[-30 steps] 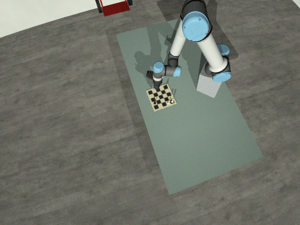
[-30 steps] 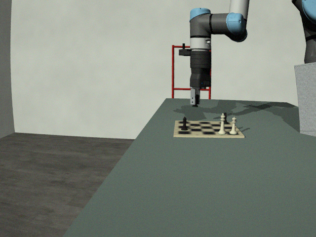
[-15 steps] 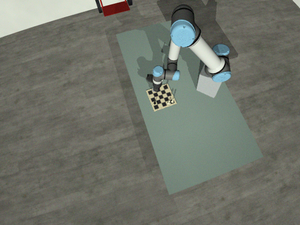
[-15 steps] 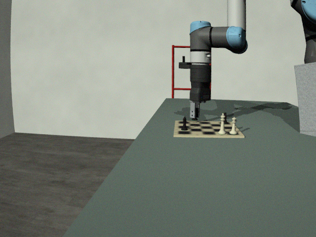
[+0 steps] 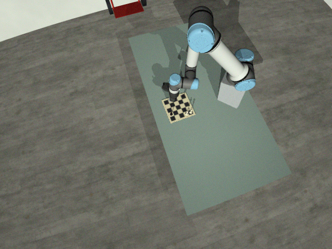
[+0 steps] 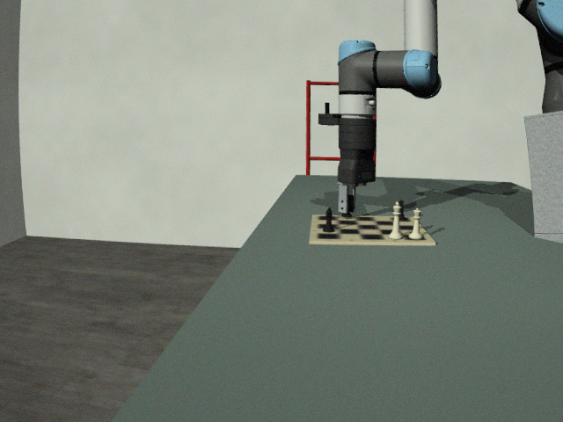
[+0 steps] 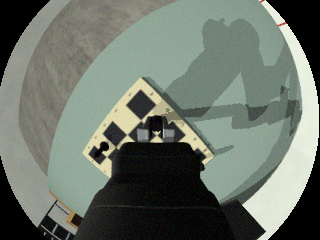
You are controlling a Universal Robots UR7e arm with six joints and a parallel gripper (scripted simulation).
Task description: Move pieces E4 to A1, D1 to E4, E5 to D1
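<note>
Now: the dark piece 1 cm below my hand. Round my hand: white king (10 cm behind, 15 cm to the left); then white queen (13 cm behind, 14 cm to the left, 1 cm below); then chessboard (5 cm behind, 7 cm to the left, 3 cm below).
</note>
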